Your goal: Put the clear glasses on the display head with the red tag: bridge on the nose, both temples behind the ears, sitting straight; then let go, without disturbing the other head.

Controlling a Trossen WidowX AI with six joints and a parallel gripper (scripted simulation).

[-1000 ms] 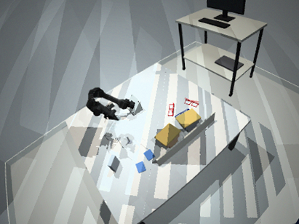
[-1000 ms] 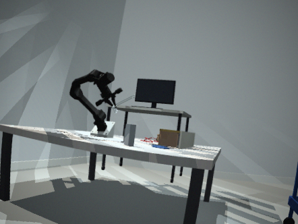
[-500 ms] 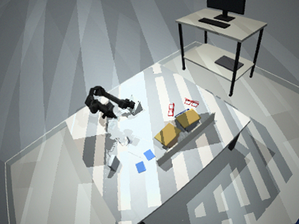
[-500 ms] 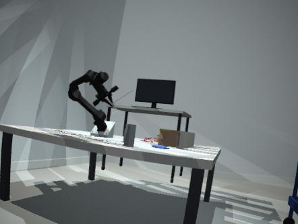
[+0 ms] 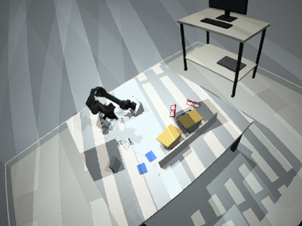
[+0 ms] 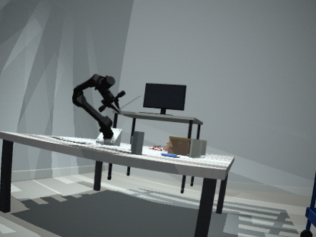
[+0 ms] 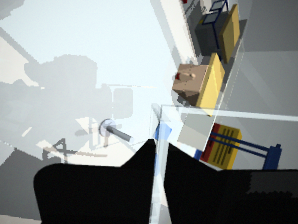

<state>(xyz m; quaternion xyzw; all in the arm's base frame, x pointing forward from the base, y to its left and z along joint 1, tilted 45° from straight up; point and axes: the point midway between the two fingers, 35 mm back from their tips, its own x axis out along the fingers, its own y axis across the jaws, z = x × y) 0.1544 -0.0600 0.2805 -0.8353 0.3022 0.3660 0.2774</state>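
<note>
My gripper tip is 32 cm short of the brown display head, 20 cm to the right of it and 15 cm above it. The rest, counted from my gripper tip: grey block (24 cm to the right, 20 cm ahead, 15 cm below); then long grey wall (46 cm ahead, 30 cm to the left, 16 cm below).
</note>
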